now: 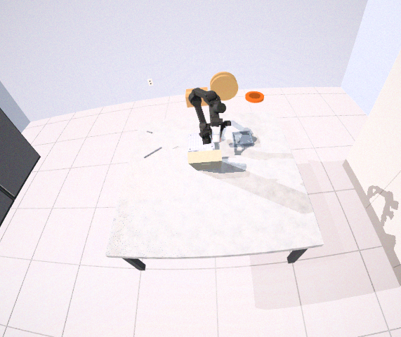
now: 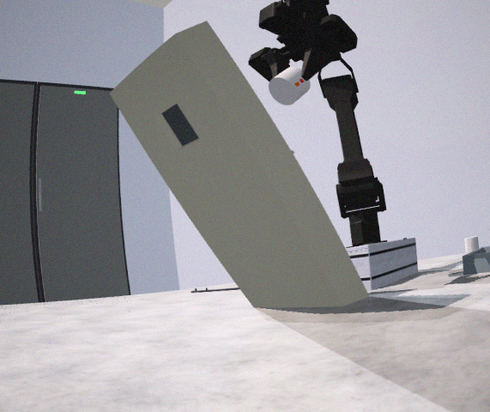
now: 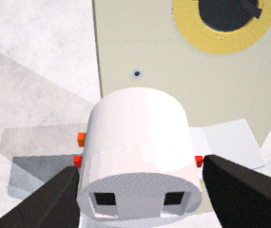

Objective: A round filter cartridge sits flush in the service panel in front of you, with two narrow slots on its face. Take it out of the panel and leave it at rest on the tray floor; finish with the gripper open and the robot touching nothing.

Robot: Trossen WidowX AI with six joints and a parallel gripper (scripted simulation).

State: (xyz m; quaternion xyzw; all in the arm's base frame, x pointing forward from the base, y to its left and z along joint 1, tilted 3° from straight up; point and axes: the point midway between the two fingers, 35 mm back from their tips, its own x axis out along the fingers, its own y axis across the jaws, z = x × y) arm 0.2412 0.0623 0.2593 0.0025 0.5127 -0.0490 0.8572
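Right now the round filter cartridge is right at my gripper tip. The rest, counted from my gripper tip: grey tray: 300 mm below, 290 mm behind, 240 mm to the left.
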